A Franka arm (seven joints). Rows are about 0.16 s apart.
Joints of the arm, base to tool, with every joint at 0 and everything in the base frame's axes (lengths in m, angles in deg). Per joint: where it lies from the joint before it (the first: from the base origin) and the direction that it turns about. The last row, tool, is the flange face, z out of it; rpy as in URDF.
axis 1: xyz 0 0 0.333 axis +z
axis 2: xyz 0 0 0 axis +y
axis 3: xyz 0 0 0.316 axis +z
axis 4: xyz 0.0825 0 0 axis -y
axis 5: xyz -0.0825 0 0.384 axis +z
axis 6: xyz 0 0 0 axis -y
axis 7: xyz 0.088 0 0 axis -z
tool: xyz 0 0 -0.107 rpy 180 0 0
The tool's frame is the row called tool.
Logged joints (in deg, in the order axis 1, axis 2, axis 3, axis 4, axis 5, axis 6, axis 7), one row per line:
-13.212 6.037 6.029 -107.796 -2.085 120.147 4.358
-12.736 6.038 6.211 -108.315 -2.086 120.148 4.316
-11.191 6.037 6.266 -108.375 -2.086 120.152 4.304
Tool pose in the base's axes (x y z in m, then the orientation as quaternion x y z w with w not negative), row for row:
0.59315 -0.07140 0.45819 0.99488 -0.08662 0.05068 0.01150
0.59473 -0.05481 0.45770 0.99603 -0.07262 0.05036 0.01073
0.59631 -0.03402 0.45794 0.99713 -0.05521 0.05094 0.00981
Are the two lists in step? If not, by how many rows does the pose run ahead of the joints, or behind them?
The pose runs 1 row ahead of the joints: the pose in row i belongs to the joints in row i + 1.
